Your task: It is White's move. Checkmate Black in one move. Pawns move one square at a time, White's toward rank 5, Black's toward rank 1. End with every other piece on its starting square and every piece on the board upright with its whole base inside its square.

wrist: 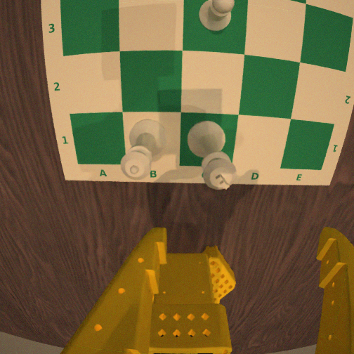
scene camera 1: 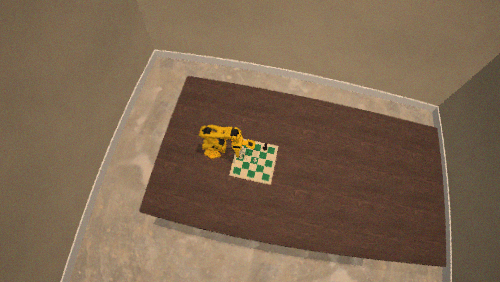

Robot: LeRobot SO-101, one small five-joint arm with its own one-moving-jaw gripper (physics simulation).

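Where they show: hand at its tool point: (scene camera 1: 240,146); arm's base at its link origin: (scene camera 1: 217,150).
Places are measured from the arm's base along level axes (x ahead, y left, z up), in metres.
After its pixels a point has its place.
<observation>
The green and cream board (scene camera 1: 274,159) {x 0.309, y 0.010, z 0.006 m} (wrist: 320,177) lies on the table. In the wrist view, a white piece with a small round knob (wrist: 136,164) stands on B1, and a white piece with a notched top (wrist: 218,172) stands on C1. Both look upright. A white pawn (scene camera 1: 254,160) {x 0.207, y -0.021, z 0.016 m} (wrist: 216,15) stands on C3. A small black piece (scene camera 1: 265,146) {x 0.249, y 0.055, z 0.050 m} stands near the board's far edge in the scene view; its square is hard to read there. My gripper (wrist: 245,231) is open, with a wide gap between its jaws. Its tips appear below the board's rank 1 edge in the wrist view.
The yellow arm (scene camera 1: 220,132) {x 0.037, y -0.004, z 0.244 m} reaches from the left over the board's near left part and partly hides it. The B1 and C1 pieces stand close side by side. The dark wooden table (scene camera 1: 340,190) {x 0.689, y -0.089, z 0.000 m} surrounds the board.
</observation>
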